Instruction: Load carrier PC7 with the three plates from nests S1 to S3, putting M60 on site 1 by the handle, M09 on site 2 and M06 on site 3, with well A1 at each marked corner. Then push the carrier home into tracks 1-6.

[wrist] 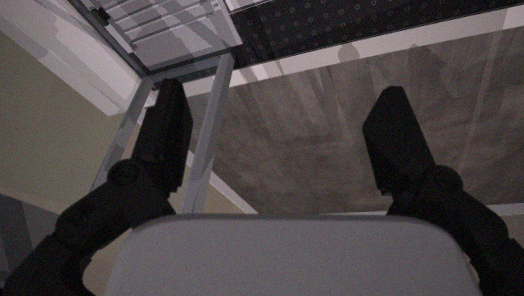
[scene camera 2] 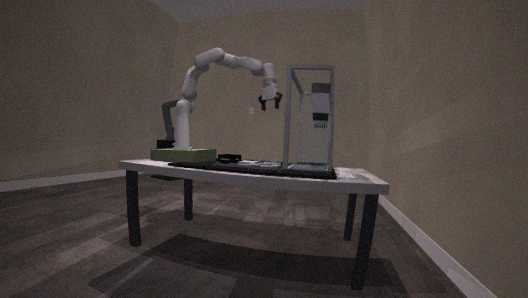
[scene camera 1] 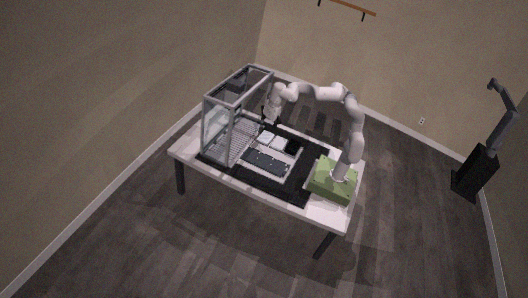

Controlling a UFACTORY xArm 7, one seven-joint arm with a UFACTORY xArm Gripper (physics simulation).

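Places are measured from the arm's base along level axes (x ahead, y left, z up), in metres.
Where they show: gripper, fingertip midpoint: (wrist: 281,103) (scene camera 2: 270,109) (scene camera 1: 268,123); arm's base, origin of the base link: (scene camera 2: 182,149) (scene camera 1: 337,176).
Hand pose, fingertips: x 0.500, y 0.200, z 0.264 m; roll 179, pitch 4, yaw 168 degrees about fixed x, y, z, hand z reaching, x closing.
Things, the pixels of their top centre, and the offset from my fingertips. Level surfaces: height alone.
- long dark grey carrier, middle of its top: (scene camera 2: 262,158) (scene camera 1: 265,159) dx -0.027, dy -0.018, dz -0.296 m
- taller black plate, middle of its top: (scene camera 2: 229,154) (scene camera 1: 293,145) dx -0.103, dy -0.263, dz -0.273 m
- perforated black mat, its level: dz -0.326 m
My gripper (scene camera 1: 270,123) (scene camera 2: 270,108) (wrist: 281,103) is open and empty, high above the table's rear edge beside the glazed enclosure. The long dark grey carrier (scene camera 1: 265,162) lies on the light panel in front of the plates. Two pale plates (scene camera 1: 265,137) (scene camera 1: 278,143) and a taller black plate (scene camera 1: 292,146) (scene camera 2: 229,158) stand in a row behind it. The ribbed track deck (scene camera 1: 236,141) (wrist: 170,27) is inside the enclosure. Plate labels, A1 corners and site marks are too small to read. The plates and carrier do not show in the wrist view.
The enclosure's grey frame (scene camera 1: 231,137) (scene camera 2: 288,120) (wrist: 207,135) rises close to the gripper. A pipetting head (scene camera 2: 320,102) hangs inside it. The green base block (scene camera 1: 332,182) (scene camera 2: 183,155) carries the arm at the table's other end. A perforated black mat (scene camera 1: 300,187) (wrist: 320,25) lies under the equipment.
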